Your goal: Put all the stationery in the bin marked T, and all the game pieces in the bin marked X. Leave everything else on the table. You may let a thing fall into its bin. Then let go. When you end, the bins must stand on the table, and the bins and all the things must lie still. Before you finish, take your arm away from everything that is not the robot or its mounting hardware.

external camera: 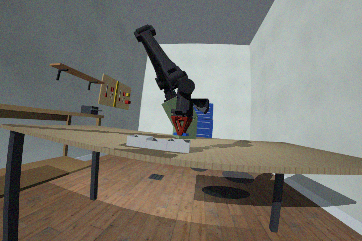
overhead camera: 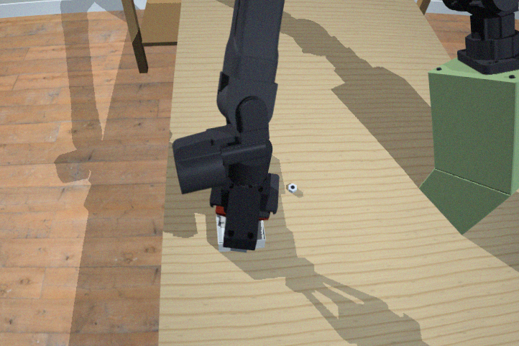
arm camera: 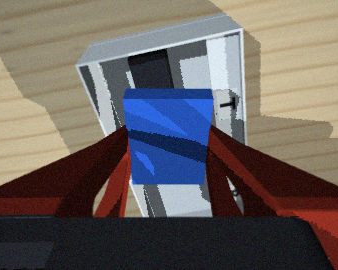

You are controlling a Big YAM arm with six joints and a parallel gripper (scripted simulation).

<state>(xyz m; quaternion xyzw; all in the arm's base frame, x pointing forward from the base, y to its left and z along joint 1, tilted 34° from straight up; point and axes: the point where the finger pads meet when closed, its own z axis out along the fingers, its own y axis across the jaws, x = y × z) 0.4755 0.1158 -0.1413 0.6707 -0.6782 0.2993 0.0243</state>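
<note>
My gripper is now 10 mm to the left of the black-and-white eraser and 60 mm above it. Round my hand: grey bin tray 10 mm ahead, 90 mm to the right, 50 mm below; then hex nut 100 mm behind, 90 mm to the right, 60 mm below; then flat blue block right at my hand.
</note>
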